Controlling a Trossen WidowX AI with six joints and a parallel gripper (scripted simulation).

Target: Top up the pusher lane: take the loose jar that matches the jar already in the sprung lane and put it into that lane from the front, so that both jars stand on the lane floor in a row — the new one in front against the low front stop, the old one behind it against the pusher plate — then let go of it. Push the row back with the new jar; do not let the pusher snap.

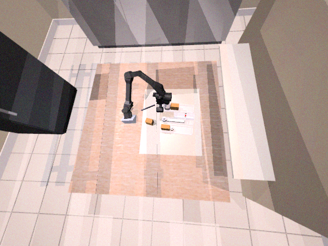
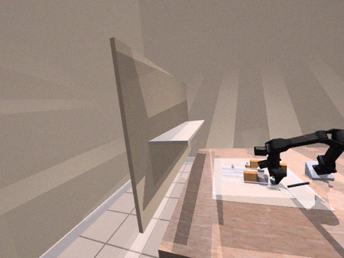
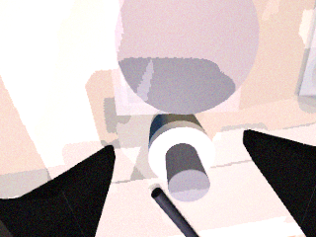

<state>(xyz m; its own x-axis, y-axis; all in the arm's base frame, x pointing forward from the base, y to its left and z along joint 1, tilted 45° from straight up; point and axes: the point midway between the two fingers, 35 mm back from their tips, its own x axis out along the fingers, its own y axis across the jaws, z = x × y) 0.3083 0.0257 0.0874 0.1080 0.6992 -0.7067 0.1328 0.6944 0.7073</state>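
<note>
My gripper tip is now 130 mm past the black stick, 10 mm to the right of it and 20 mm above it. Round my gripper tip: red mark (210 mm ahead, 140 mm to the right, 40 mm above); clear pusher lane (170 mm ahead, 140 mm to the right, 10 mm below); wall shelf (520 mm ahead, 200 mm to the right, 340 mm above).
</note>
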